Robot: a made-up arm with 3 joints.
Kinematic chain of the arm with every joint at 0, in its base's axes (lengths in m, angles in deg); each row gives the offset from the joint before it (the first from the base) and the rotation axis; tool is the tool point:
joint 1: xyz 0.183 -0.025 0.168 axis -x
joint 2: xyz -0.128 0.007 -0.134 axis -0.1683 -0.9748 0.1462
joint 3: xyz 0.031 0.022 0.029 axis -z
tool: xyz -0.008 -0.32 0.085
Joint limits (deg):
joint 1: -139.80..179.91
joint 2: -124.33..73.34
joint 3: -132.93..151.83
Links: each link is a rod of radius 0.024 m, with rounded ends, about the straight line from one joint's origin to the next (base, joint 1, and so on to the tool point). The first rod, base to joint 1, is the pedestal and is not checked.
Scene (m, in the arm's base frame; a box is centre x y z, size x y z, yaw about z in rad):
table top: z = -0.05
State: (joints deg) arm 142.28 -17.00 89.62
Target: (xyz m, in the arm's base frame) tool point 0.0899 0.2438 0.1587
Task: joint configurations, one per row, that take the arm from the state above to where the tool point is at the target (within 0.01 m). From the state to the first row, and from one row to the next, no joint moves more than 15 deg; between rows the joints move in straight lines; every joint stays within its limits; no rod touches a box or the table.
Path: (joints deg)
1: 146.62 -9.97 75.01
2: 150.96 -2.93 60.41
3: 155.30 4.10 45.80
4: 159.64 11.13 31.19
5: 163.99 18.17 16.58
6: 168.33 25.20 1.98
7: 172.67 32.23 -12.63

